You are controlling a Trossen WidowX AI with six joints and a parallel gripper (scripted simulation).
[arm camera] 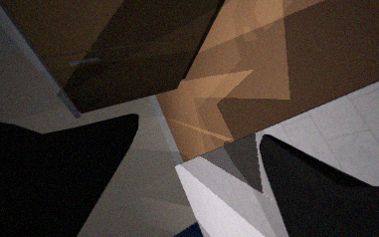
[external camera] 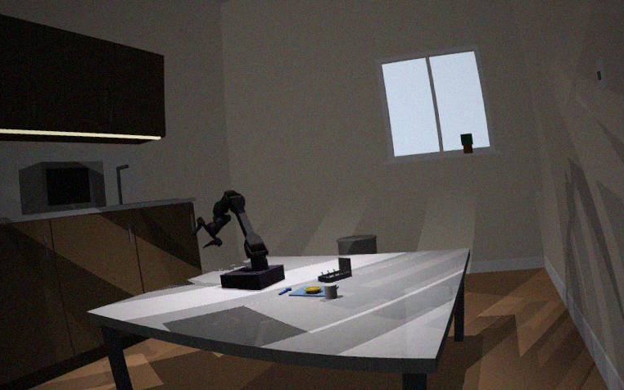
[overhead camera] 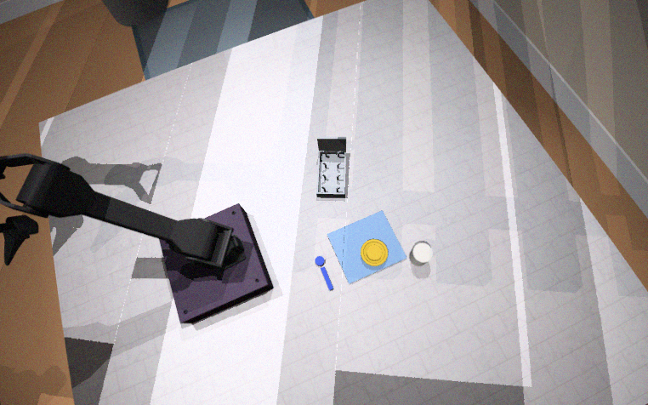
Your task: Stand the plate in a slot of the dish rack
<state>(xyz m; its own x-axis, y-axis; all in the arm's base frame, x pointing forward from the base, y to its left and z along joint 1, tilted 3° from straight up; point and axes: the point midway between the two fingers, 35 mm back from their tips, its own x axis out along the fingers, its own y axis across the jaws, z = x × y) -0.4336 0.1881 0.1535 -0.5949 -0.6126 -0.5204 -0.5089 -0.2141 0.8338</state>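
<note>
Now: the yellow plate 760 mm ahead of my gripper tip, 320 mm to the right of it and 160 mm below it. From my gripper tip the other things lie so: grey dish rack 770 mm ahead, 80 mm to the right, 150 mm below; then light blue mat 750 mm ahead, 290 mm to the right, 170 mm below; then blue spoon 640 mm ahead, 290 mm to the right, 170 mm below.
</note>
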